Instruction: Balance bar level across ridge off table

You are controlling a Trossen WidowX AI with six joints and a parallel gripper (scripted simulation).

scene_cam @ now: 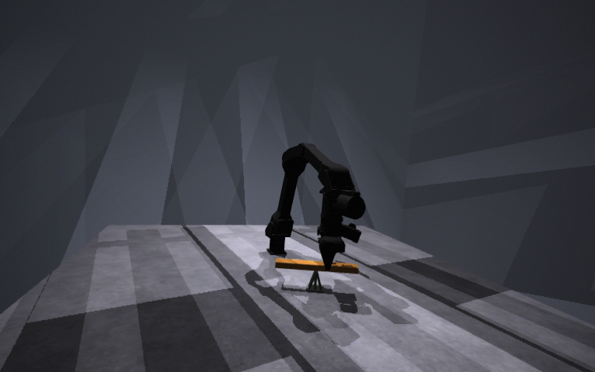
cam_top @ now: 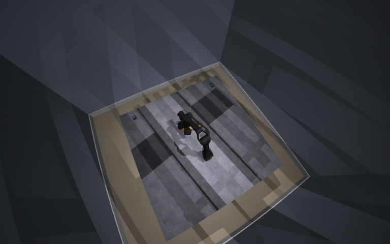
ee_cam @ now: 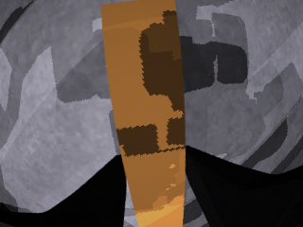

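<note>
The orange bar is 30 mm to the right of my gripper tip and 10 mm behind it. Round my gripper tip: small green block (550 mm to the right, 400 mm ahead, 50 mm below); small blue block (450 mm to the left, 400 mm ahead, 50 mm below).
</note>
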